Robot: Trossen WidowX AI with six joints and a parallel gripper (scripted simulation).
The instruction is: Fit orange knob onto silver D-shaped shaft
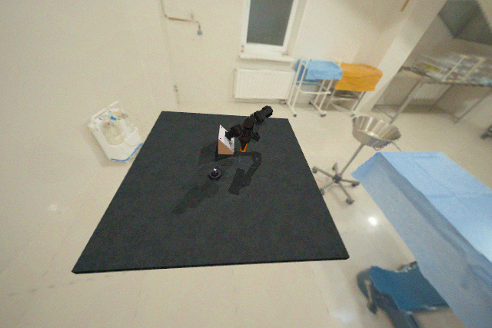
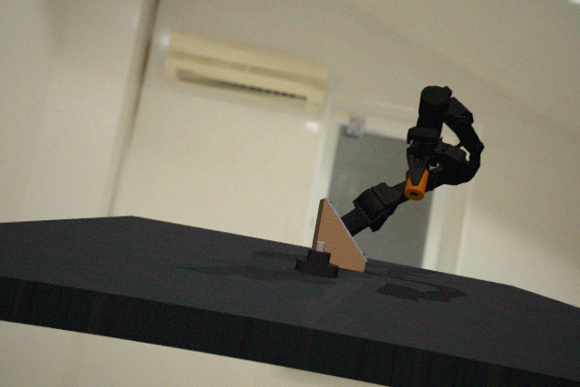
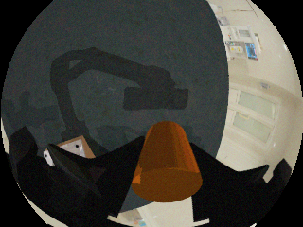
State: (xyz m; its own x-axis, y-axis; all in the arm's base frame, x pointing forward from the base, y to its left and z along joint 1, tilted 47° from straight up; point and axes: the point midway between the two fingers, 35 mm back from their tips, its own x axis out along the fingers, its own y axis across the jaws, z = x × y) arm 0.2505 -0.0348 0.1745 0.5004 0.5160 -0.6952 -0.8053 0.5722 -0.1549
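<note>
The orange knob lies 20 mm behind my gripper tip, 10 mm to the left of it and 30 mm above it. Round my gripper tip: round black pedestal: 60 mm ahead, 180 mm to the right, 170 mm below.
</note>
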